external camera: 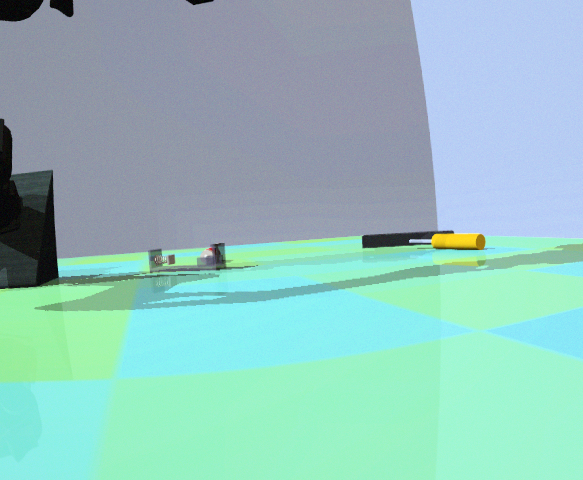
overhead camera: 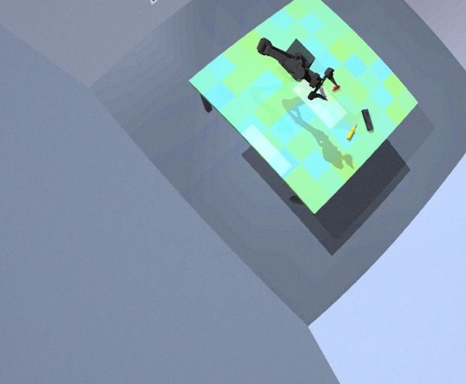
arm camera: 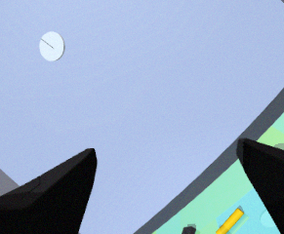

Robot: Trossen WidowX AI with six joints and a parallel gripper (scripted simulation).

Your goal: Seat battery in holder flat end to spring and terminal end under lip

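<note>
Now: the battery 10 mm ahead of my gripper tip, 340 mm to the left of it and 340 mm below it. The rest, counted from my gripper tip: yellow-handled screwdriver: 300 mm ahead, 180 mm to the left, 340 mm below.
</note>
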